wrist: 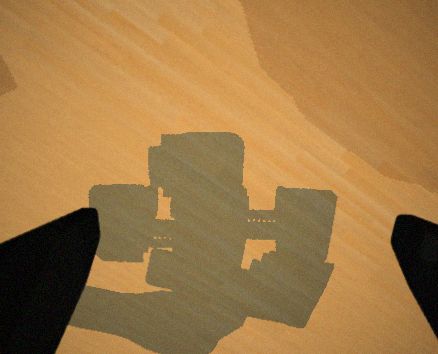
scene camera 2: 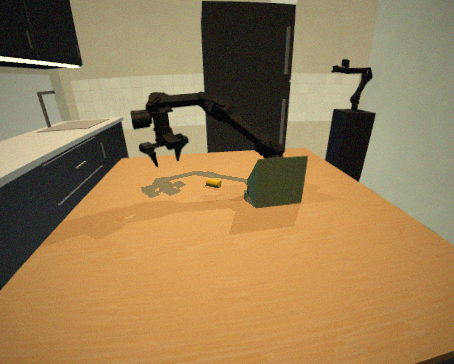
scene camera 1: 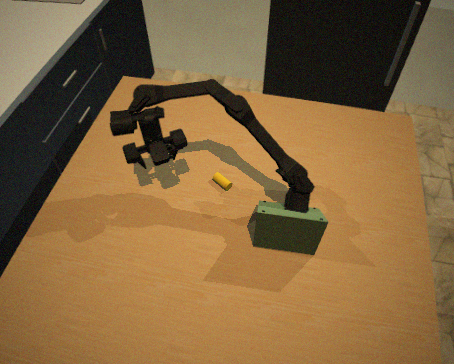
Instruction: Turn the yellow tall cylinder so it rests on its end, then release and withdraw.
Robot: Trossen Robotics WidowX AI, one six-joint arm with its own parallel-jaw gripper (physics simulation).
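The yellow cylinder (scene camera 1: 222, 181) (scene camera 2: 213, 183) lies on its side on the wooden table, between the gripper and the arm's green base. It does not show in the wrist view. My gripper (scene camera 1: 158, 162) (scene camera 2: 167, 163) (wrist: 247, 225) is wide open, with nothing between its fingers. It points down and hangs above the table, to the left of the cylinder and apart from it in both scene views. In the wrist view, the two black fingertips stand far apart at the left and right edges, over table surface and the arm's shadow.
The green base block (scene camera 1: 287, 230) (scene camera 2: 280, 182) stands on the wooden table (scene camera 1: 150, 310) (scene camera 2: 225, 290) to the right of the cylinder. Dark cabinets with a pale counter (scene camera 2: 20, 150) run along the left. Shadows of the arm cross the table around the cylinder.
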